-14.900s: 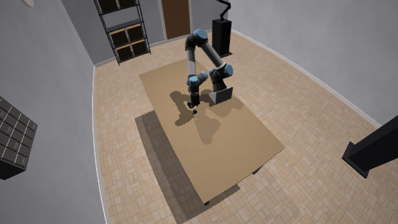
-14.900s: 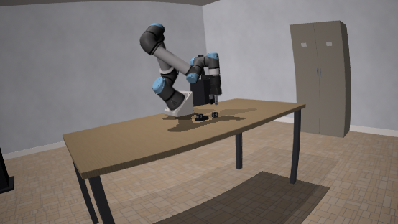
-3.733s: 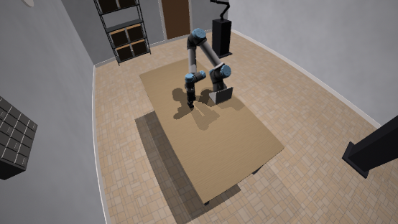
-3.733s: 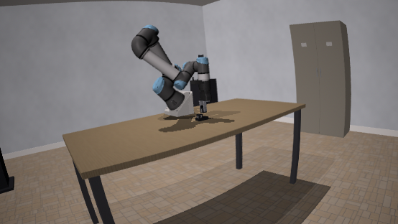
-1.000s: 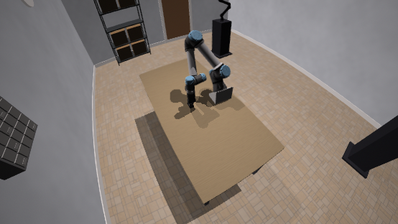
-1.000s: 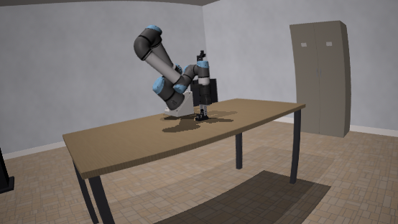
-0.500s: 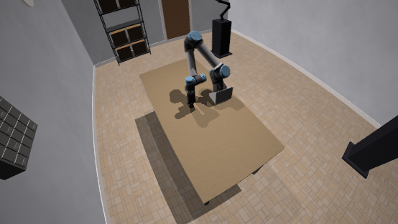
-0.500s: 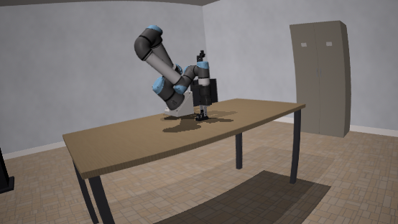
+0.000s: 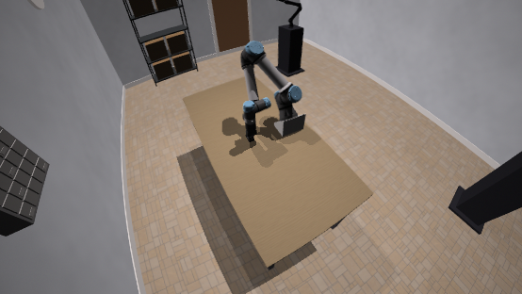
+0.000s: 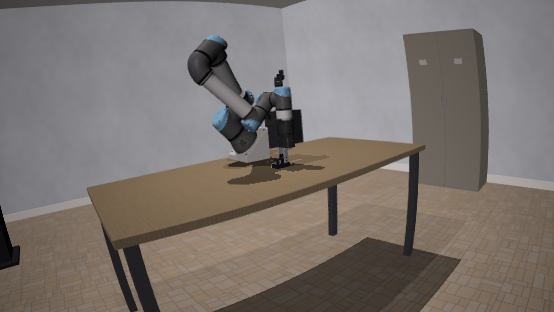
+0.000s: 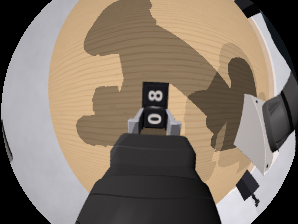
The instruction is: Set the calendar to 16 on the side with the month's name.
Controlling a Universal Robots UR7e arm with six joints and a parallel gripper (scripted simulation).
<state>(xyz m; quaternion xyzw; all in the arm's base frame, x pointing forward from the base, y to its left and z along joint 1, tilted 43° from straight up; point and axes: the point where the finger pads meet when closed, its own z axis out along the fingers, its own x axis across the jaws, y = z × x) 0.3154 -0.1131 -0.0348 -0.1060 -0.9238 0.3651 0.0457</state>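
My gripper is now 10 mm above the black date cube. Also, from my hand: dark calendar tray (30 mm below, 20 mm to the right).
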